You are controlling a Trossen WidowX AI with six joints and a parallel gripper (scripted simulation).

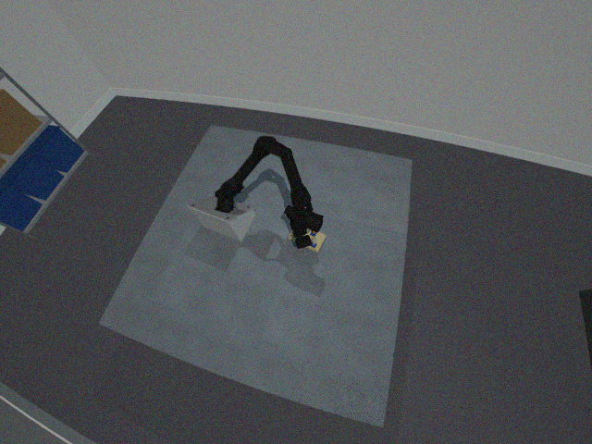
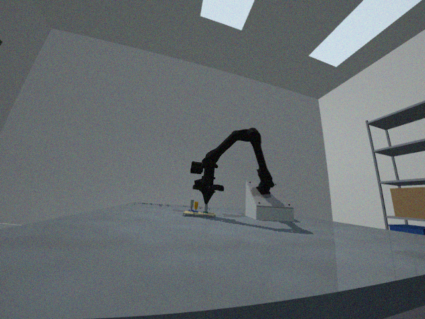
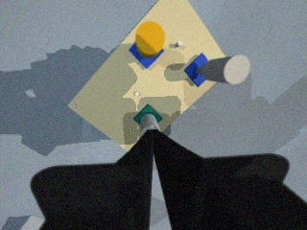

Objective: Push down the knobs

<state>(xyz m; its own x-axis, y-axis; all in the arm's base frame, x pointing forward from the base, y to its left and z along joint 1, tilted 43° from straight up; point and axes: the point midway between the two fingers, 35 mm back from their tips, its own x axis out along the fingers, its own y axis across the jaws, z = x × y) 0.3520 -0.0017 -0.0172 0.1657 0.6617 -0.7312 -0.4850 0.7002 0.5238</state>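
Right now the grey knob is 20 mm below my gripper tip. The rest, counted from my gripper tip: orange knob: 60 mm ahead, 40 mm to the left, 10 mm below.
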